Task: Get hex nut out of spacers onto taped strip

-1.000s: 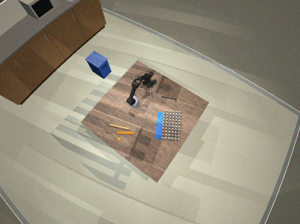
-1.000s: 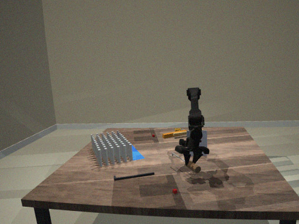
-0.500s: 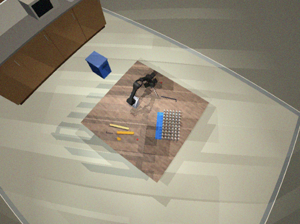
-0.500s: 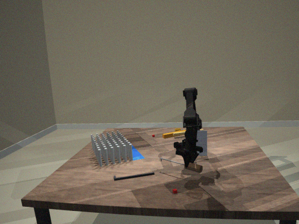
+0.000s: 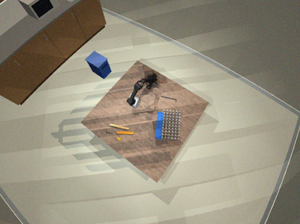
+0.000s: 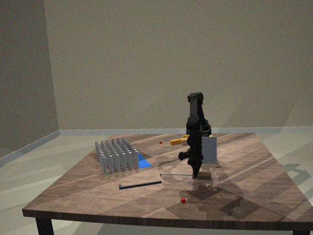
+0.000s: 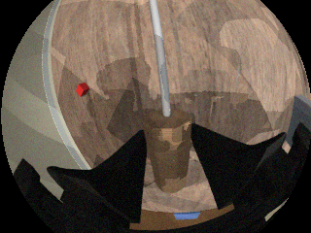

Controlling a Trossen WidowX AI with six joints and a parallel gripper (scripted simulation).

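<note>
Right now the pick tool is 80 mm ahead of my gripper tip. Also, from my gripper tip: blue taped strip 460 mm ahead, 360 mm to the right, 60 mm below.
</note>
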